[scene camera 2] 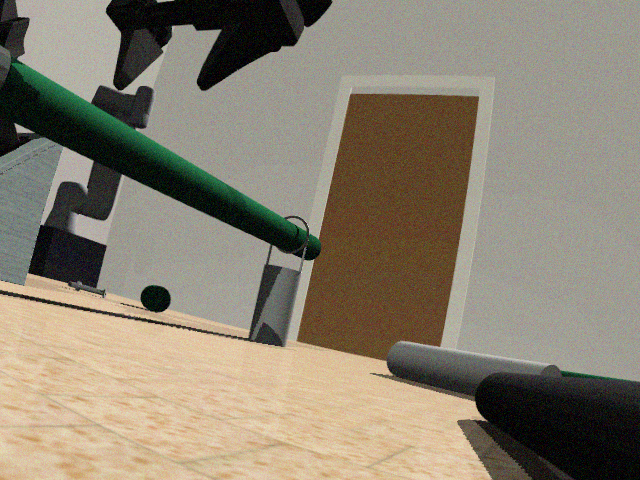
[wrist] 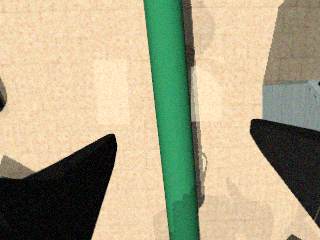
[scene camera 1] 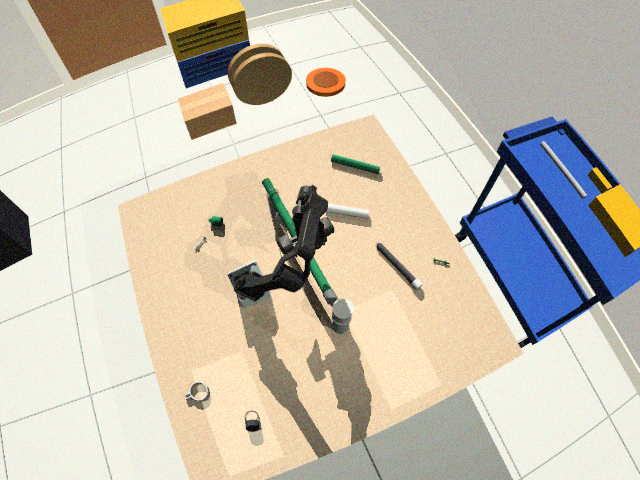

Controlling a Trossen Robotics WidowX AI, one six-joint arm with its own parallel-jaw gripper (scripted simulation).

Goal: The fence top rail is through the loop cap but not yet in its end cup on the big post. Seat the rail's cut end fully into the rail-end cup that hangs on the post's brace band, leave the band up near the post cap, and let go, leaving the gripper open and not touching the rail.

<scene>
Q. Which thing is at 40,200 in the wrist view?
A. My gripper.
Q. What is my gripper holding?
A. Nothing.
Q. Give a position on a rail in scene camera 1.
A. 276,200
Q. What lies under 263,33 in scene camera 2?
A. My gripper.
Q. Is my gripper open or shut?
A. Open.
</scene>
